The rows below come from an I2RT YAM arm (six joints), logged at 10 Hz.
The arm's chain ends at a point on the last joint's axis. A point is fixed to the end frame.
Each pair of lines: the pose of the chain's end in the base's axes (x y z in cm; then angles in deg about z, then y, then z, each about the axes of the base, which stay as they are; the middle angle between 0 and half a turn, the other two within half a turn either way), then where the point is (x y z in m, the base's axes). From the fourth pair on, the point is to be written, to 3 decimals.
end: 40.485, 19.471, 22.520, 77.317, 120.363, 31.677
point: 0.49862 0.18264 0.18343
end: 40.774, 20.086, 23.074, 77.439, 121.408, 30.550
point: 0.50053 0.18652 0.18753
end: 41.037, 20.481, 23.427, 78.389, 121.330, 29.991
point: 0.50263 0.18933 0.19032
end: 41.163, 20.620, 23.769, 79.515, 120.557, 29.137
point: 0.504 0.189 0.194
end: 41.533, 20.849, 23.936, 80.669, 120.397, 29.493
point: 0.507 0.192 0.195
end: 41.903, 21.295, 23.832, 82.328, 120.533, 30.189
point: 0.510 0.197 0.192
